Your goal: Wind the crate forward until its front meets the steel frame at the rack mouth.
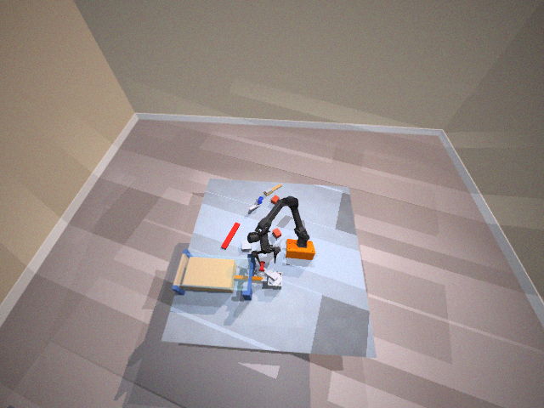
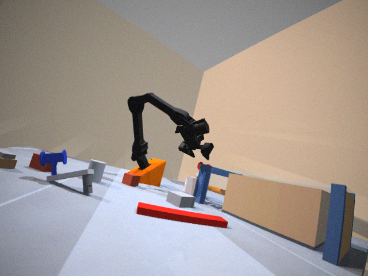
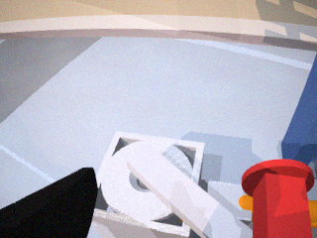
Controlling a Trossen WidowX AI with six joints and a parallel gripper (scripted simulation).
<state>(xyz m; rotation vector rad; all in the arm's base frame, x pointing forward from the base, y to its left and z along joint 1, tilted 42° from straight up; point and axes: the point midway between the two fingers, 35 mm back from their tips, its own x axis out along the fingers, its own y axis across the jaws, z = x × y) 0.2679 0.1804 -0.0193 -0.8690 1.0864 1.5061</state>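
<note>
Now: the red-knobbed winch handle 8 cm below my gripper tip and 2 cm to the left of it. Round my gripper tip: red knob: 6 cm below, 4 cm ahead, 1 cm to the right; then blue frame: 11 cm ahead, 9 cm below, 4 cm to the left; then winch: 16 cm below, 6 cm behind, 5 cm to the left.
</note>
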